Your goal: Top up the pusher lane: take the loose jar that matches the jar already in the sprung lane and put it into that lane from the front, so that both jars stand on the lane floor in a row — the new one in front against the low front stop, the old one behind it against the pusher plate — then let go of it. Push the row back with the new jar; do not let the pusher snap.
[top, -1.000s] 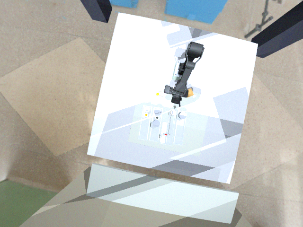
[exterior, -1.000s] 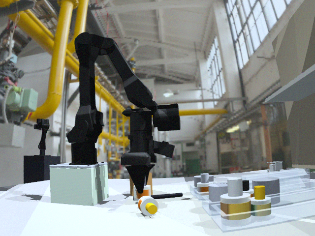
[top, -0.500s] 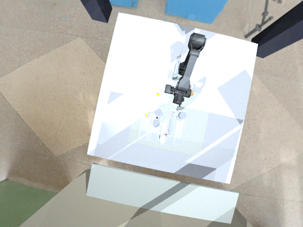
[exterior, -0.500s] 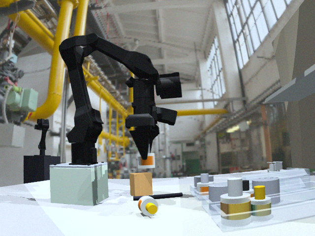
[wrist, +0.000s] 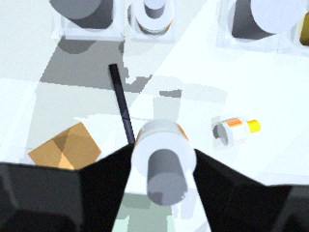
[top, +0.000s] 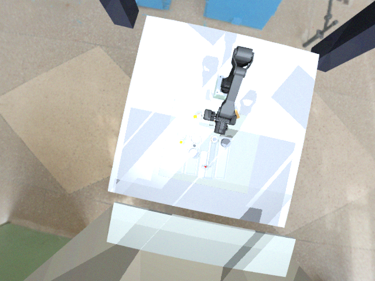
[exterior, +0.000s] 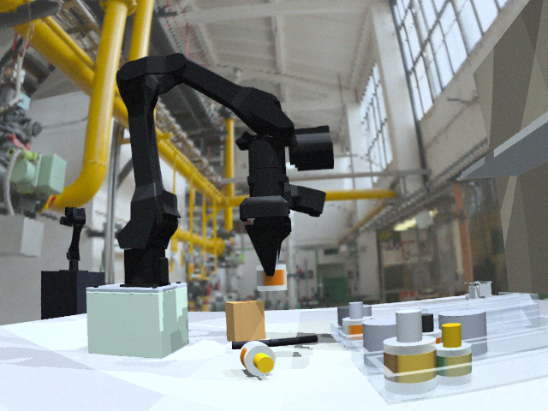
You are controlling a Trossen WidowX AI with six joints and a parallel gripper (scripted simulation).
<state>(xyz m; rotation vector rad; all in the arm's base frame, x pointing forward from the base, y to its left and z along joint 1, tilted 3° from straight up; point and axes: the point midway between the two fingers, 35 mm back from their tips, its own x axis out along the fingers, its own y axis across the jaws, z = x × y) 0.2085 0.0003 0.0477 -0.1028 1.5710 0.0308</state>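
My gripper tip is 1 cm past the black rod, 5 cm to the right of it and 11 cm above it. The rest, counted from my gripper tip: clear rack 28 cm ahead, 2 cm to the left, 10 cm below; wooden block 7 cm behind, 11 cm to the left, 8 cm below.
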